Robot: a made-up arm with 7 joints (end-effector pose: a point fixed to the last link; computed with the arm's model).
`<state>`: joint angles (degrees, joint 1 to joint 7).
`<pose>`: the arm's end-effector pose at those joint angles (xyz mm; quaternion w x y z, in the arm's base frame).
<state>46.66 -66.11 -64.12 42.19 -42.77 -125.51 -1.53</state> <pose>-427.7 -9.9 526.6 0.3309 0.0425 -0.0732 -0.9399</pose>
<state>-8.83 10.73 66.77 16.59 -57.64 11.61 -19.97</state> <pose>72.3 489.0 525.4 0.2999 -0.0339 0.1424 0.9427</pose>
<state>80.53 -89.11 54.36 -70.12 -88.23 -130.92 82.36</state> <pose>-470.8 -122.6 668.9 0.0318 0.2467 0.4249 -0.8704</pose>
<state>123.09 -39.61 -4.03 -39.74 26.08 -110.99 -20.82</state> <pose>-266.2 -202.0 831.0 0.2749 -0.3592 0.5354 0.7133</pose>
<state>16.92 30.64 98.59 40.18 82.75 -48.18 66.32</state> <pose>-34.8 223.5 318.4 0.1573 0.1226 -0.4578 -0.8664</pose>
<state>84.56 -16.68 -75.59 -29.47 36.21 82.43 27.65</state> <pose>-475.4 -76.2 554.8 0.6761 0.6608 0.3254 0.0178</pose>
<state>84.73 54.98 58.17 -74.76 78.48 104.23 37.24</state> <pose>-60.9 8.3 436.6 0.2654 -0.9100 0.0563 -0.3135</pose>
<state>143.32 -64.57 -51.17 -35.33 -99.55 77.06 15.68</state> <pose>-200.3 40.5 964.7 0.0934 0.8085 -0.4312 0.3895</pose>
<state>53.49 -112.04 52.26 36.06 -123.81 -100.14 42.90</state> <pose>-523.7 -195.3 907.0 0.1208 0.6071 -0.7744 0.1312</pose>
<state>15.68 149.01 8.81 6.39 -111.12 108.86 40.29</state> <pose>-198.6 -268.0 606.2 0.4025 0.8343 0.3114 -0.2122</pose>
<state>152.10 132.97 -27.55 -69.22 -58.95 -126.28 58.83</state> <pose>50.6 116.1 749.4 0.1246 -0.6761 0.0209 -0.7259</pose>
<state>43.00 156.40 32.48 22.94 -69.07 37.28 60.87</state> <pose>-174.4 -408.5 775.4 0.5992 0.1753 0.7786 0.0633</pose>
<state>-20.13 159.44 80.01 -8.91 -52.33 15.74 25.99</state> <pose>-325.7 -275.8 260.6 0.8955 0.3812 0.2164 0.0770</pose>
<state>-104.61 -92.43 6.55 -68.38 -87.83 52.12 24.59</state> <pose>-132.6 467.6 699.7 0.6489 0.1566 0.1552 0.7283</pose>
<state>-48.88 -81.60 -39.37 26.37 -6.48 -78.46 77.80</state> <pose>-222.9 379.7 474.0 0.2721 -0.7237 0.0953 0.6270</pose>
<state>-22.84 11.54 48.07 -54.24 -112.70 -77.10 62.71</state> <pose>116.0 270.3 587.6 0.5333 -0.8098 0.0479 0.2399</pose>
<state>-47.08 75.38 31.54 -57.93 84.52 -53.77 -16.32</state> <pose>192.5 137.5 507.8 0.0501 -0.6349 0.5095 0.5786</pose>
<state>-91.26 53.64 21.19 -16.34 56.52 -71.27 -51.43</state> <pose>178.3 198.1 638.8 0.0060 0.6732 -0.4717 -0.5695</pose>
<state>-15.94 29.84 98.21 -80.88 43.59 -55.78 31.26</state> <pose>21.1 464.8 501.5 0.4467 0.6995 -0.1051 0.5478</pose>
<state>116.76 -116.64 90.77 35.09 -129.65 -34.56 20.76</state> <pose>-234.4 82.0 1200.1 0.2445 0.7424 -0.4093 0.4706</pose>
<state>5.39 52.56 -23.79 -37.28 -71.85 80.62 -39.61</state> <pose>-116.0 110.5 451.4 0.4959 0.6053 0.1846 -0.5946</pose>
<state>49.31 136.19 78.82 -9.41 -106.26 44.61 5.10</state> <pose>113.2 -325.3 840.3 0.8140 -0.3343 0.4727 0.0465</pose>
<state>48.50 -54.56 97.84 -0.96 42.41 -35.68 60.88</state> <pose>-579.4 -68.6 416.2 0.7823 -0.1183 -0.2880 -0.5394</pose>
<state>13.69 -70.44 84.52 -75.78 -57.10 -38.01 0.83</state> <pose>-553.4 241.1 354.5 0.1125 -0.1827 -0.1623 -0.9631</pose>
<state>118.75 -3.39 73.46 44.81 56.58 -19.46 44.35</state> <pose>-223.6 -278.7 578.7 0.6468 -0.1309 -0.7508 0.0295</pose>
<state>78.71 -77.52 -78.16 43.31 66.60 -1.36 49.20</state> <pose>-451.1 -178.4 922.6 0.1294 -0.0050 0.9676 -0.2169</pose>
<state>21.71 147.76 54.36 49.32 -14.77 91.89 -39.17</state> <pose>-99.0 -424.9 555.2 0.5634 0.6930 0.3060 -0.3296</pose>
